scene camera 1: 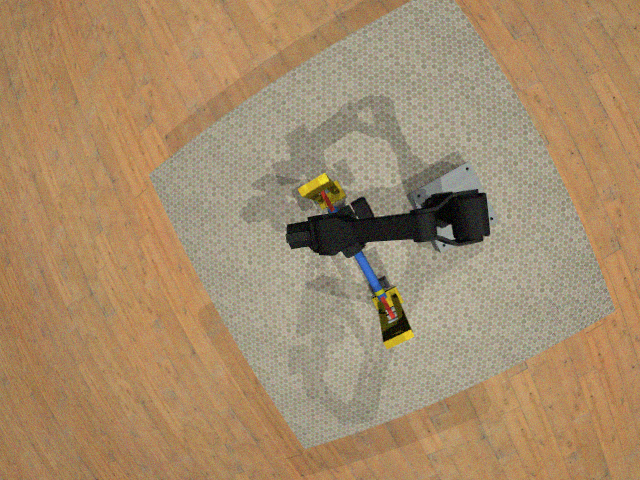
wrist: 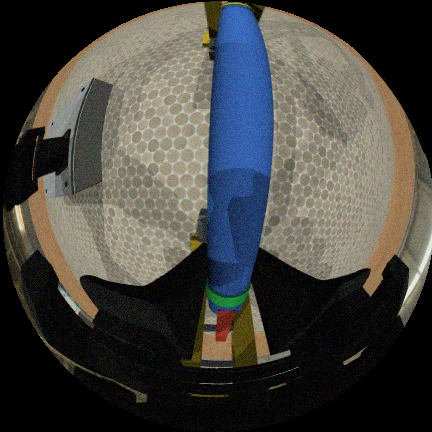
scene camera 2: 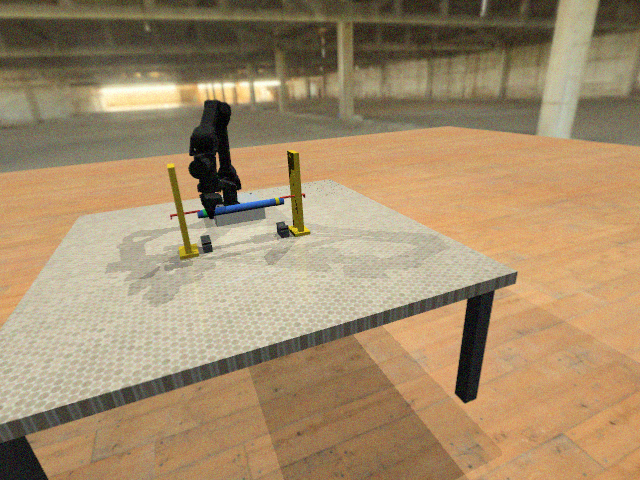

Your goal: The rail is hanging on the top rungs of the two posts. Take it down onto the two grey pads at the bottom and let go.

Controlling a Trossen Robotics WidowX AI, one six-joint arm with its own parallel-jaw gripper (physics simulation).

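Pixels of known places: gripper, fingertip midpoint: (wrist: 227, 249) (scene camera 2: 211, 217); arm's base, origin of the base link: (wrist: 61, 152) (scene camera 2: 230, 203).
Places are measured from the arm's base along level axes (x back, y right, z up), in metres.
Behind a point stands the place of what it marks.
The blue rail (scene camera 1: 368, 271) @(y -0.038, x -0.264, z 0.069 m) (scene camera 2: 248, 206) @(y -0.001, x -0.276, z 0.060 m) (wrist: 241, 110) spans the two yellow posts, well above the table, with its red ends at the posts. One post (scene camera 1: 313, 184) @(y 0.217, x -0.243, z 0.225 m) (scene camera 2: 177, 206) @(y 0.225, x -0.278, z 0.103 m) (wrist: 245, 345) @(y 0.209, x -0.270, z 0.087 m) is by the rail's green-banded end, the other post (scene camera 1: 398, 339) @(y -0.181, x -0.276, z 0.225 m) (scene camera 2: 295, 196) @(y -0.168, x -0.303, z 0.073 m) by the yellow-banded end. My gripper (scene camera 2: 210, 212) @(y 0.126, x -0.254, z 0.038 m) (wrist: 227, 249) @(y 0.126, x -0.254, z 0.038 m) is shut on the rail near the green band, a finger against each side. One grey pad (scene camera 2: 206, 243) @(y 0.158, x -0.273, z -0.042 m) (wrist: 202, 226) @(y 0.145, x -0.227, z -0.032 m) stands by the green-end post, the other pad (scene camera 1: 382, 282) @(y -0.113, x -0.256, z -0.039 m) (scene camera 2: 282, 229) @(y -0.110, x -0.296, z -0.043 m) by the far post. The arm hides the gripper in scene camera 1.
The arm's grey base plate (scene camera 1: 454, 180) @(y 0.036, x 0.093, z 0.000 m) (wrist: 89, 135) @(y -0.010, x -0.046, z -0.041 m) is bolted to the tiled table (scene camera 1: 465, 335) @(y -0.441, x -0.116, z -0.075 m) (scene camera 2: 320, 310) @(y -0.014, x -0.783, z -0.075 m), to one side of the rail. The black arm (scene camera 1: 387, 227) @(y 0.062, x -0.170, z 0.374 m) (scene camera 2: 207, 126) @(y 0.087, x -0.244, z 0.331 m) reaches over the rail. Shadows of the arm and posts lie on the table.
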